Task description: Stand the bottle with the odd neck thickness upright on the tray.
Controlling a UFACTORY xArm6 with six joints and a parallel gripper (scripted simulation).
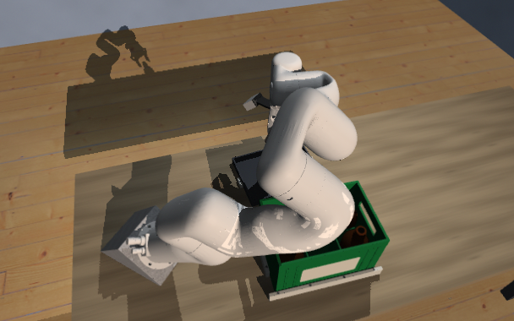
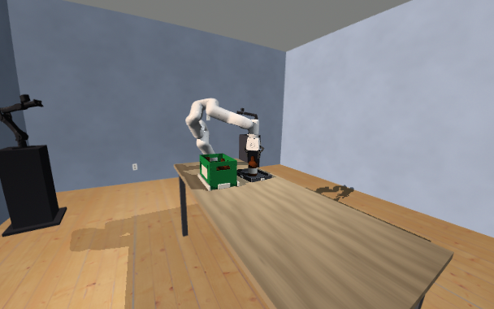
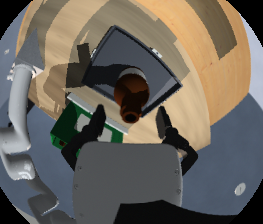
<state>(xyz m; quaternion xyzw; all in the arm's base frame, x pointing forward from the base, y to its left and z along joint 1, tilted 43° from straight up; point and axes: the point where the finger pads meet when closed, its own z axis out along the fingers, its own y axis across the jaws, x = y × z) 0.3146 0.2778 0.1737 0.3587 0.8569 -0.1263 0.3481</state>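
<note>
Now: the dark tray 140 mm below my hand. From my hand the other things lie so: green crate (300 mm to the right, 70 mm below, 30 mm behind).
</note>
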